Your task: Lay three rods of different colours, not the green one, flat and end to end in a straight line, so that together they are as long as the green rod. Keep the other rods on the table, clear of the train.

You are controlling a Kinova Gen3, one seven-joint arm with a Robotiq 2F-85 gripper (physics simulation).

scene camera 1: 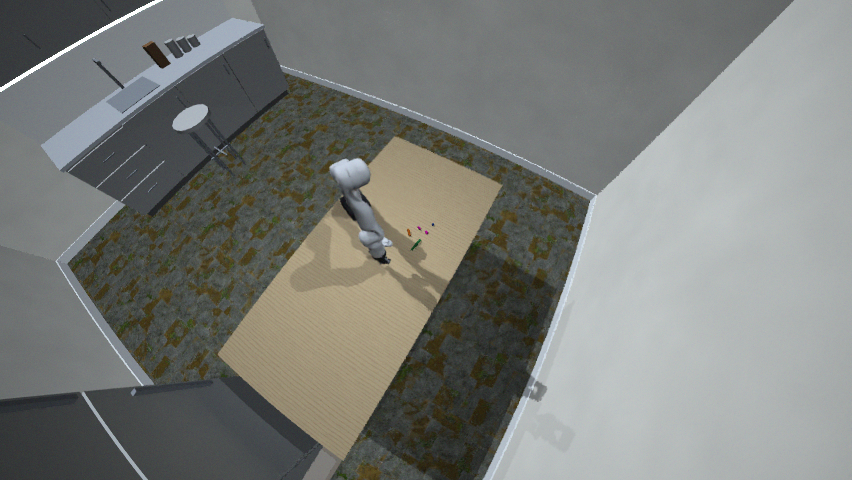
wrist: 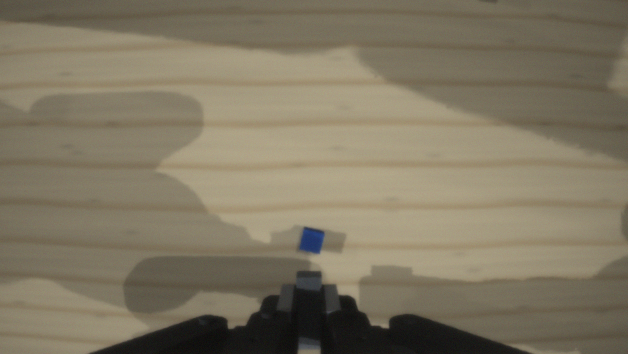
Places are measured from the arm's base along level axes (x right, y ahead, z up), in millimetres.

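Pixels of known places: gripper, fingertip midpoint: (scene camera 1: 381,261) (wrist: 309,306).
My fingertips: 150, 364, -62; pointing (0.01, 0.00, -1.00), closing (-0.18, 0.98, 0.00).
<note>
Behind a point stands the place of what it marks, as x, y, z.
My gripper (scene camera 1: 386,261) @[150, 364, -62] (wrist: 309,306) @[150, 364, -62] is shut on a dark rod (wrist: 308,281) @[136, 362, -51], which sticks out between the fingertips, above the table. A short blue rod (wrist: 311,240) @[125, 361, -84] lies on the table just ahead of the fingertips in the wrist view; in the scene view the gripper seems to hide it. In the scene view, the long green rod (scene camera 1: 416,244) @[-57, 430, -85] lies to the right of the gripper. An orange rod (scene camera 1: 409,232) @[-86, 351, -83], two magenta rods (scene camera 1: 419,227) @[-149, 373, -84] (scene camera 1: 426,232) @[-151, 424, -85] and a small dark blue rod (scene camera 1: 432,224) @[-215, 416, -86] lie apart beyond it.
The wooden table (scene camera 1: 333,333) @[588, 435, -93] extends around the arm, with its right edge beyond the rods. The arm (scene camera 1: 364,217) @[146, 364, 421] reaches over the table and casts broad shadows on it. A stool (scene camera 1: 190,118) and a kitchen counter (scene camera 1: 238,35) stand away from the table.
</note>
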